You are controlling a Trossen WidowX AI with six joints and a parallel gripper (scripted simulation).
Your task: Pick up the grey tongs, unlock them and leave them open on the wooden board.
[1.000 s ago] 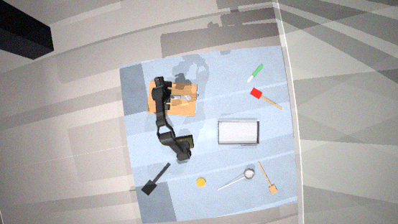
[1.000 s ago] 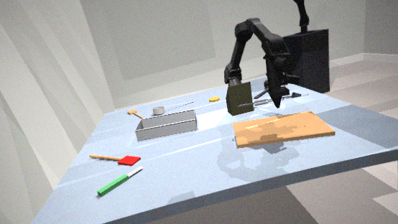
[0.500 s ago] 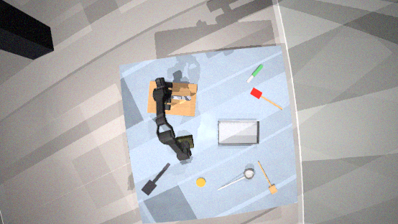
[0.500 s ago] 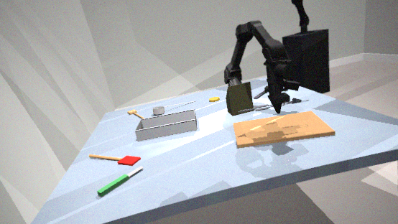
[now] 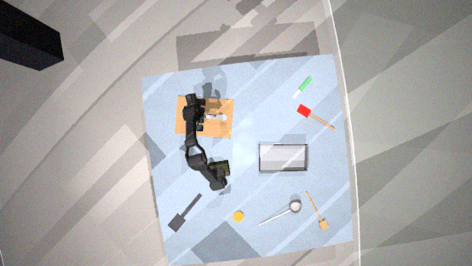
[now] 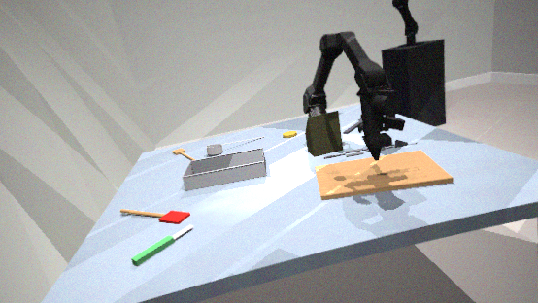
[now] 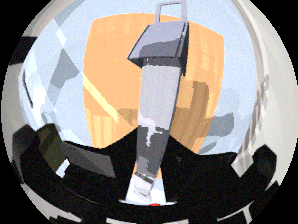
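The wooden board is 50 mm below my gripper tip and 10 mm ahead of it. Also, from my gripper tip: roasting tin 410 mm ahead, 390 mm to the right, 20 mm below; then black spatula 580 mm to the right, 310 mm behind, 50 mm below; then green-handled knife 660 mm ahead, 50 mm below.
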